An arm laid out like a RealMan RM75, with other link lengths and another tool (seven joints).
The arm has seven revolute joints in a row. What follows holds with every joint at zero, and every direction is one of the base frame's. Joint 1 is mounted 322.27 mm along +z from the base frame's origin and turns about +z. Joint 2 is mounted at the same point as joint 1 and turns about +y. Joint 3 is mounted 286.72 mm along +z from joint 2 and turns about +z. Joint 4 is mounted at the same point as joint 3 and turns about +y. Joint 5 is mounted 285.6 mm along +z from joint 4 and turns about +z. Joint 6 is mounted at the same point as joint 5 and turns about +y. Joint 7 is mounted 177.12 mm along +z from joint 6 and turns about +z. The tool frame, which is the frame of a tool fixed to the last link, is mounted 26 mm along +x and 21 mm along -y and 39 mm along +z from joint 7; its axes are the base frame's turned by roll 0, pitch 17.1 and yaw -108.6 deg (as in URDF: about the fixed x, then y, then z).
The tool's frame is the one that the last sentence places.
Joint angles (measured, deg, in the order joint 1, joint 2, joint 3, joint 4, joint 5, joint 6, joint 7), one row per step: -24.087 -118.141 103.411 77.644 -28.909 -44.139 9.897; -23.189 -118.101 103.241 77.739 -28.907 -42.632 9.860; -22.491 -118.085 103.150 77.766 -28.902 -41.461 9.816; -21.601 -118.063 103.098 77.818 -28.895 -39.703 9.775; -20.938 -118.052 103.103 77.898 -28.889 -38.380 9.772; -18.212 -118.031 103.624 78.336 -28.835 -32.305 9.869; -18.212 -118.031 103.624 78.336 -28.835 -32.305 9.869; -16.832 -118.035 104.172 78.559 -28.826 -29.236 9.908; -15.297 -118.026 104.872 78.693 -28.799 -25.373 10.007; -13.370 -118.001 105.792 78.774 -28.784 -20.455 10.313; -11.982 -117.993 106.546 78.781 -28.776 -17.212 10.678; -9.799 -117.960 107.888 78.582 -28.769 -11.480 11.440; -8.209 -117.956 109.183 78.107 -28.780 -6.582 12.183; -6.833 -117.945 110.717 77.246 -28.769 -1.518 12.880
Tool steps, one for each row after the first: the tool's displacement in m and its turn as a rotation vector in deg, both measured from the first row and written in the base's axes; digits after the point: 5 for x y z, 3 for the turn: -0.00408 0.00118 0.00422 1.276 -0.723 0.096; -0.00751 0.00180 0.00712 2.225 -1.258 0.200; -0.01097 0.00281 0.01107 3.586 -2.008 0.130; -0.01308 0.00336 0.01393 4.587 -2.549 -0.007; -0.01800 0.00430 0.02479 8.810 -4.762 -1.338; -0.01800 0.00430 0.02479 8.810 -4.762 -1.338; -0.01964 0.00321 0.02875 10.719 -5.809 -2.121; -0.02101 0.00192 0.03366 13.071 -6.994 -3.230; -0.02302 -0.00060 0.04000 16.010 -8.299 -4.719; -0.02513 -0.00372 0.04321 17.805 -8.972 -5.709; -0.02797 -0.00940 0.04870 20.908 -9.956 -7.613; -0.02961 -0.01493 0.05159 23.324 -10.618 -9.348; -0.03121 -0.02142 0.05228 25.525 -11.176 -11.140
